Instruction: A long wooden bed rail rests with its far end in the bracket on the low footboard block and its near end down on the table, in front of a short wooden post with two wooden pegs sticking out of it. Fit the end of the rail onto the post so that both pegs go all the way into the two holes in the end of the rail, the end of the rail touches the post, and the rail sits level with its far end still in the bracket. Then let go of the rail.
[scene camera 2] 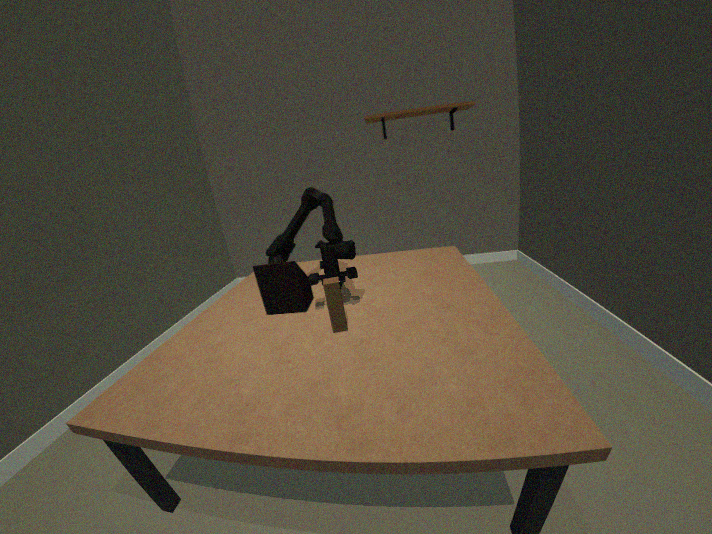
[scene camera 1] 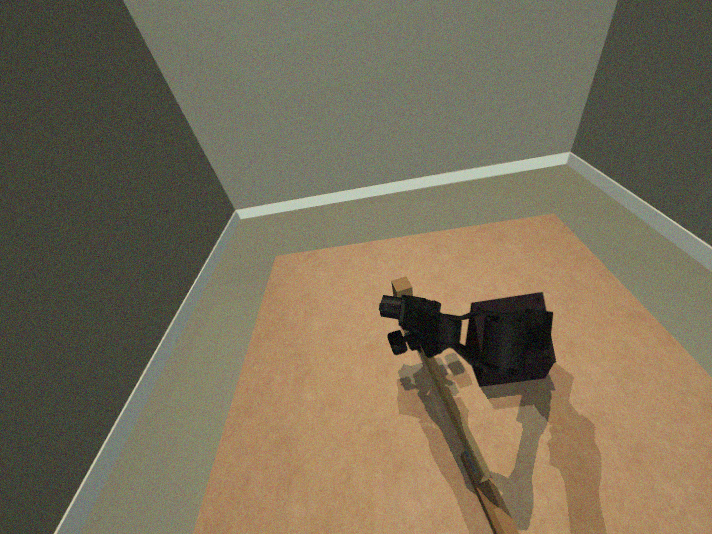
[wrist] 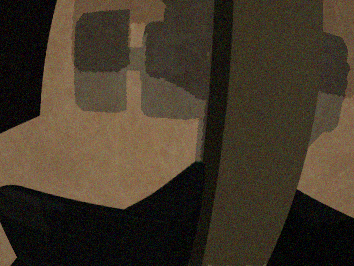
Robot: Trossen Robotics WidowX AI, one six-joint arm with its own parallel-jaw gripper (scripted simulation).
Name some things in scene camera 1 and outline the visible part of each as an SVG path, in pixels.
My gripper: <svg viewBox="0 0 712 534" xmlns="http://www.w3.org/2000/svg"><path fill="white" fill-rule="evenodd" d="M387 335L393 354L396 356L408 351L406 342L411 351L418 350L421 353L422 347L427 358L437 356L443 353L444 350L449 349L437 345L436 340L424 331L417 334L407 332L403 336L401 330L397 330Z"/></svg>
A long wooden rail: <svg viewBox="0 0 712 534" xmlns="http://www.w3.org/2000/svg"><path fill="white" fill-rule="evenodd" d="M421 347L421 355L441 395L451 422L464 449L467 449L477 469L475 474L479 483L487 481L491 472L450 391L450 387L435 358L427 358Z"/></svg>
